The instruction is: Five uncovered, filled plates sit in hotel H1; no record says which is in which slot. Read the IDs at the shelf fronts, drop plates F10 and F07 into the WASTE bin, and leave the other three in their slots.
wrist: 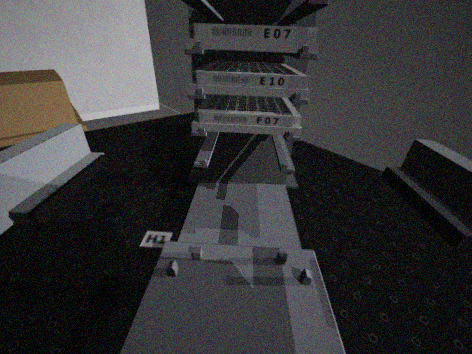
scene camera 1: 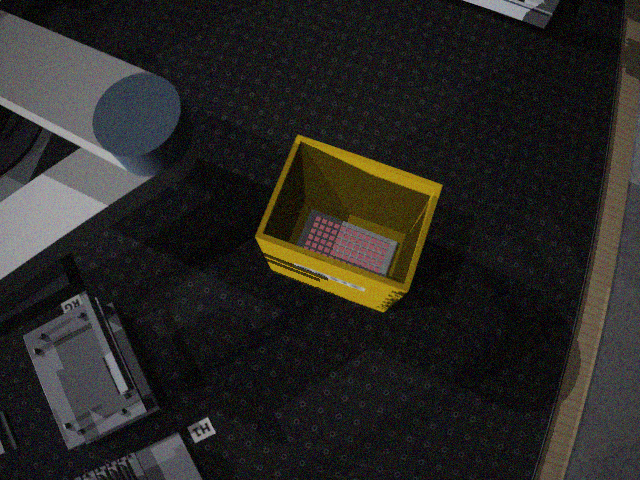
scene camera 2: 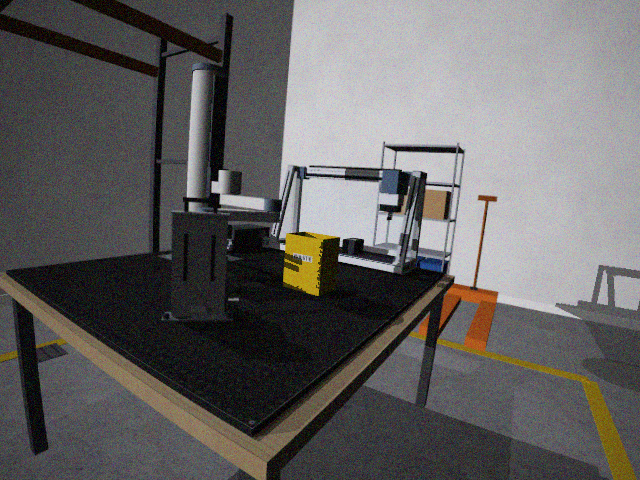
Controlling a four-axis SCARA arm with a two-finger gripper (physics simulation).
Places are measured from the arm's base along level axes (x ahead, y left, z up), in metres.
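Where they show: gripper, fingertip midpoint: (wrist: 244,150) (scene camera 1: 65,422).
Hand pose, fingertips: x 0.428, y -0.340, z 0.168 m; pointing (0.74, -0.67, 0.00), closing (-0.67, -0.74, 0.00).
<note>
Each offset is from my fingertips to the centre of the thing. "spot": to the spot under its first point.
In the wrist view, hotel H1 @[0.122 m ahead, 0.116 m right, 0.006 m up] (wrist: 270,210) (scene camera 2: 199,294) stands ahead. It holds plate E07 @[0.093 m ahead, 0.088 m right, 0.048 m up] (wrist: 240,44), below it plate E10 @[0.093 m ahead, 0.088 m right, 0.020 m up] (wrist: 225,79), then plate F07 @[0.093 m ahead, 0.088 m right, 0.008 m down] (wrist: 232,120). Bare rails @[spot: 0.089 m ahead, 0.035 m right, 0.044 m down] (wrist: 207,150) show under F07. Slots above E07 are out of view; ID F10 is not readable anywhere. The yellow WASTE bin @[0.218 m ahead, 0.314 m left, 0.055 m down] (scene camera 1: 369,165) (scene camera 2: 310,273) has a plate with pink wells @[0.220 m ahead, 0.310 m left, 0.142 m down] (scene camera 1: 361,245) flat at its bottom; its ID is hidden. My gripper (wrist: 244,150) is open and empty, before the hotel at about the height of the lowest rails.
The grey RG nest @[0.044 m back, 0.040 m left, 0.120 m down] (scene camera 1: 87,372) (wrist: 215,305) with corner pins lies in front of the hotel. The H1 label @[spot: 0.119 m ahead, 0.023 m left, 0.155 m down] (scene camera 1: 201,429) (wrist: 156,238) is on the table. The arm (scene camera 1: 136,113) (scene camera 2: 248,202) spans beside the bin. A gantry frame (scene camera 2: 417,206) stands behind the bin.
</note>
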